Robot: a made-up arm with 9 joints. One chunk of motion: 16 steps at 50 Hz.
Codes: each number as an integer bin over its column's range. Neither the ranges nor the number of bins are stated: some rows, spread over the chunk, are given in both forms.
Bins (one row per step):
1: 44 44 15 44 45 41 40 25 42
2: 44 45 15 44 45 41 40 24 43
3: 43 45 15 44 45 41 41 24 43
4: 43 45 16 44 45 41 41 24 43
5: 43 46 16 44 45 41 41 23 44
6: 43 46 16 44 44 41 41 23 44
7: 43 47 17 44 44 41 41 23 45
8: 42 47 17 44 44 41 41 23 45
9: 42 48 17 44 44 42 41 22 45
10: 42 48 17 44 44 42 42 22 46
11: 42 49 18 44 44 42 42 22 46
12: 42 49 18 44 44 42 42 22 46
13: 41 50 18 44 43 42 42 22 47
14: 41 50 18 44 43 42 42 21 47
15: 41 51 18 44 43 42 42 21 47
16: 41 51 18 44 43 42 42 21 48
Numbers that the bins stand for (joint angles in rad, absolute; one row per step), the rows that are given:
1: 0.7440 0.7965 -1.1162 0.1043 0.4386 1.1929 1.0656 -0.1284 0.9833
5: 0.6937 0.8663 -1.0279 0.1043 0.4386 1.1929 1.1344 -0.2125 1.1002
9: 0.6433 0.9362 -0.9397 0.1043 0.4035 1.2800 1.1344 -0.2546 1.1586
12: 0.6433 0.9711 -0.8514 0.1043 0.4035 1.2800 1.2033 -0.2546 1.2170
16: 0.5930 1.0410 -0.8514 0.1043 0.3684 1.2800 1.2033 -0.2967 1.3338
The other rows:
2: 0.7440 0.8314 -1.1162 0.1043 0.4386 1.1929 1.0656 -0.1705 1.0417
3: 0.6937 0.8314 -1.1162 0.1043 0.4386 1.1929 1.1344 -0.1705 1.0417
4: 0.6937 0.8314 -1.0279 0.1043 0.4386 1.1929 1.1344 -0.1705 1.0417
6: 0.6937 0.8663 -1.0279 0.1043 0.4035 1.1929 1.1344 -0.2125 1.1002
7: 0.6937 0.9013 -0.9397 0.1043 0.4035 1.1929 1.1344 -0.2125 1.1586
8: 0.6433 0.9013 -0.9397 0.1043 0.4035 1.1929 1.1344 -0.2125 1.1586
10: 0.6433 0.9362 -0.9397 0.1043 0.4035 1.2800 1.2033 -0.2546 1.2170
11: 0.6433 0.9711 -0.8514 0.1043 0.4035 1.2800 1.2033 -0.2546 1.2170
13: 0.5930 1.0060 -0.8514 0.1043 0.3684 1.2800 1.2033 -0.2546 1.2754
14: 0.5930 1.0060 -0.8514 0.1043 0.3684 1.2800 1.2033 -0.2967 1.2754
15: 0.5930 1.0410 -0.8514 0.1043 0.3684 1.2800 1.2033 -0.2967 1.2754

